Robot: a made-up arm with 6 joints.
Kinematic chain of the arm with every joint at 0, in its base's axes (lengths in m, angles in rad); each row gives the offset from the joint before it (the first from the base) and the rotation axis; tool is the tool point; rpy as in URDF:
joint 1: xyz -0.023 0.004 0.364 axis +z
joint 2: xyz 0 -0.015 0.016 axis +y
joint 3: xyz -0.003 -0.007 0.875 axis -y
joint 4: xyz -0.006 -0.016 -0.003 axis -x
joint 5: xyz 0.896 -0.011 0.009 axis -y
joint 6: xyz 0 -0.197 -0.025 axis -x
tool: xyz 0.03 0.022 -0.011 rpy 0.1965 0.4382 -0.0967
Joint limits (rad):
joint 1: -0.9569..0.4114
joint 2: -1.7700..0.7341
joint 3: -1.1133..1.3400
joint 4: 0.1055..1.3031
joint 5: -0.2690..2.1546
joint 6: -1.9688..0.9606
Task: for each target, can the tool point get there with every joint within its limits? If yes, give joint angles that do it. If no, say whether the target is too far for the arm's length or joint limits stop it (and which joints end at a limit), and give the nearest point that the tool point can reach.
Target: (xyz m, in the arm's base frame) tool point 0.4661 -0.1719 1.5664
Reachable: yes | joints 0.0745 -0.4404 -0.0727 0.3798 0.6456 0.0287
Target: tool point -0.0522 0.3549 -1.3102
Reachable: no: joint limits stop it (at a limit: joint 1, joint 2, joint 3, joint 4, joint 6) | nearest point 0.4798 0.1481 0.0671 | short by 1.491 m
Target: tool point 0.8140 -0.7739 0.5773
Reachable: yes | joints -0.6220 0.4941 -0.3516 0.8120 1.1843 -1.2543
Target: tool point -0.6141 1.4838 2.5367
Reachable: no: too far | nearest point -0.6861 0.8482 1.8716 | short by 0.923 m
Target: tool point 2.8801 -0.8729 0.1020
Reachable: no: too far | nearest point 1.4043 -0.4271 0.6876 | short by 1.649 m
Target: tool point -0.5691 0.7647 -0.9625
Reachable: no: joint limits stop it (at a limit: joint 1, joint 2, joint 3, joint 4, joint 5, joint 6) | nearest point -1.0723 1.3895 0.0265 | short by 1.273 m
